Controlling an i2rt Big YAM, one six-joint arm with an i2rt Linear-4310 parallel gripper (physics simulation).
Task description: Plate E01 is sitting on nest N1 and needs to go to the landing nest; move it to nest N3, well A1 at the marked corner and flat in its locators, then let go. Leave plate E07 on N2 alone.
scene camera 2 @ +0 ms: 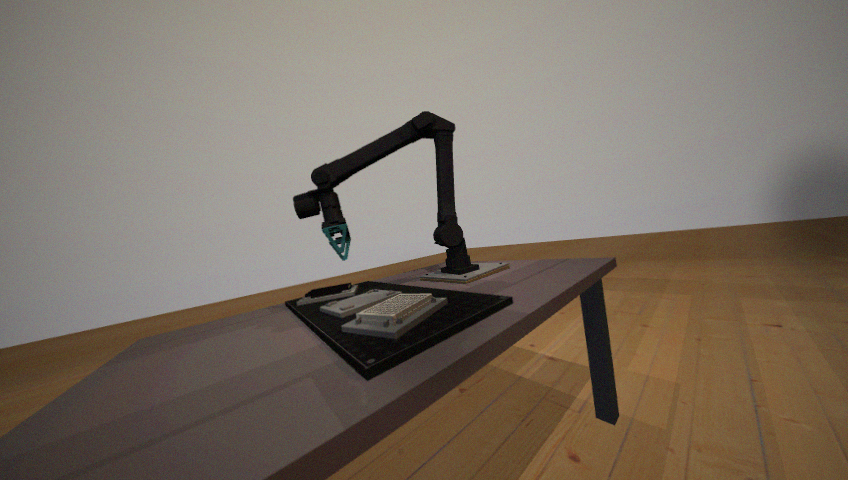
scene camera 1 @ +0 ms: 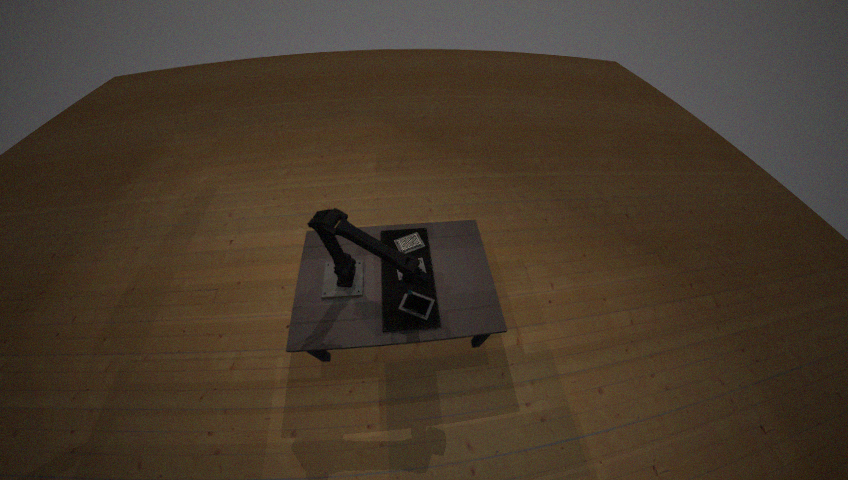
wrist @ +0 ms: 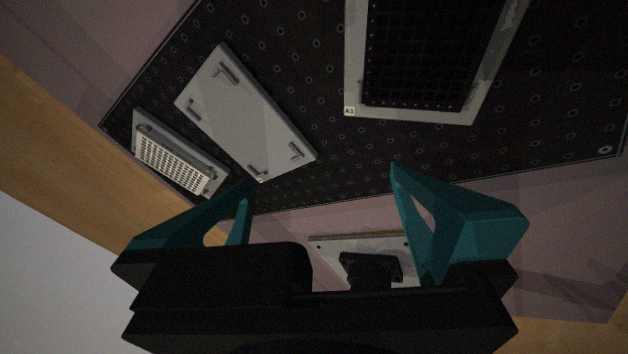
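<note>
My gripper (scene camera 1: 411, 292) (scene camera 2: 343, 258) (wrist: 318, 177) is open and empty, high above the board, fingers pointing down. A black plate (scene camera 1: 417, 304) (scene camera 2: 329, 290) (wrist: 420, 55) sits in a grey nest whose A1 label shows at a near corner in the wrist view. A white many-welled plate (scene camera 1: 409, 241) (scene camera 2: 395, 306) (wrist: 172, 162) sits in the nest at the board's other end. The middle nest (scene camera 2: 345, 305) (wrist: 245, 115) is empty, with raised corner locators; the arm partly covers it in scene camera 1. No plate or nest names can be read, so I cannot tell which plate is E01.
The three nests stand at differing angles on a black perforated board (scene camera 1: 392, 321) (scene camera 2: 470, 308) (wrist: 330, 175) on the table (scene camera 1: 464, 267) (scene camera 2: 208, 380). The arm's pale base plate (scene camera 1: 327, 291) (scene camera 2: 493, 271) (wrist: 332, 247) is beside the board.
</note>
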